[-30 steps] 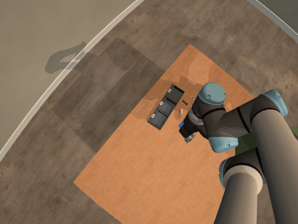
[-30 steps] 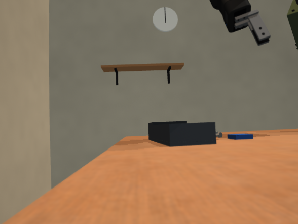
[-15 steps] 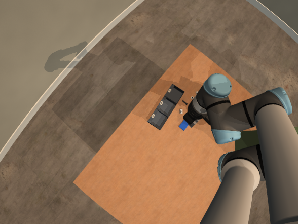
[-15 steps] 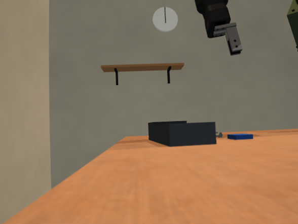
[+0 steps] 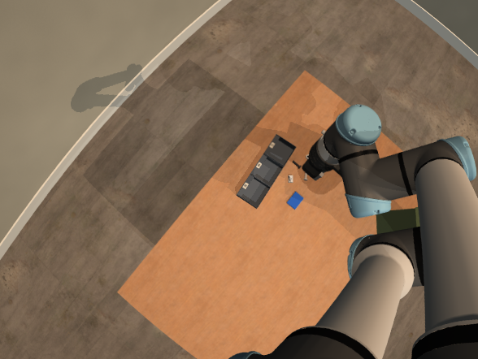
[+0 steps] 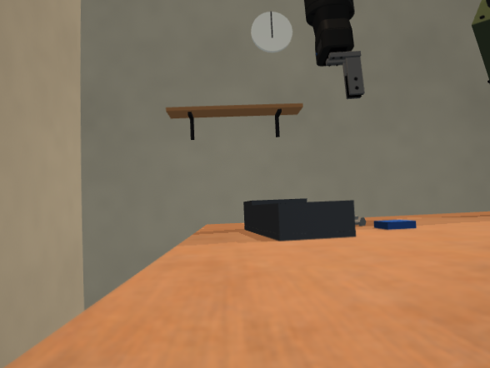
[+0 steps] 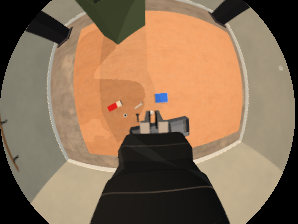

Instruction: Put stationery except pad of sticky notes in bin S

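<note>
Now: the dark bin 12 cm ahead of my hand, 3 cm to the left of it and 19 cm below it. Also, from my hand: white clip-like piece 3 cm ahead, 21 cm below; then white bolt 1 cm behind, 4 cm to the right, 21 cm below; then blue pad 2 cm behind, 6 cm to the left, 21 cm below.
</note>
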